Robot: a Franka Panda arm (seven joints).
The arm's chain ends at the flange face. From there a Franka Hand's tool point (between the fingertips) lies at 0.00 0.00 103.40 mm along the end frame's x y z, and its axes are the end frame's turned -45 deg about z.
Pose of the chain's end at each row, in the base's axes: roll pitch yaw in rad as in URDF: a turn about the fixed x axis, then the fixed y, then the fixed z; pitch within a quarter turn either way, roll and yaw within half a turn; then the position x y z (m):
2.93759 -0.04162 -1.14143 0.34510 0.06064 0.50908
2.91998 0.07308 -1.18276 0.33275 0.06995 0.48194
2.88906 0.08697 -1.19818 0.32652 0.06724 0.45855
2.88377 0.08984 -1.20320 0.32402 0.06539 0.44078
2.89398 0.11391 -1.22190 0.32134 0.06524 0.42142
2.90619 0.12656 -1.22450 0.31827 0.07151 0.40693
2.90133 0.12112 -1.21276 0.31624 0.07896 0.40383
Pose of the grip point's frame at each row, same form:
2.96703 0.11395 -0.37027 0.32781 0.04809 0.40791
3.03573 0.20814 -0.40029 0.30893 0.06817 0.38134
3.02336 0.23972 -0.41599 0.29929 0.06593 0.35881
3.02159 0.24547 -0.42097 0.29619 0.06429 0.34120
3.04656 0.25532 -0.43452 0.29363 0.06728 0.32182
3.06467 0.25563 -0.43401 0.29128 0.07526 0.30719
3.05717 0.25523 -0.42356 0.28894 0.08170 0.30414

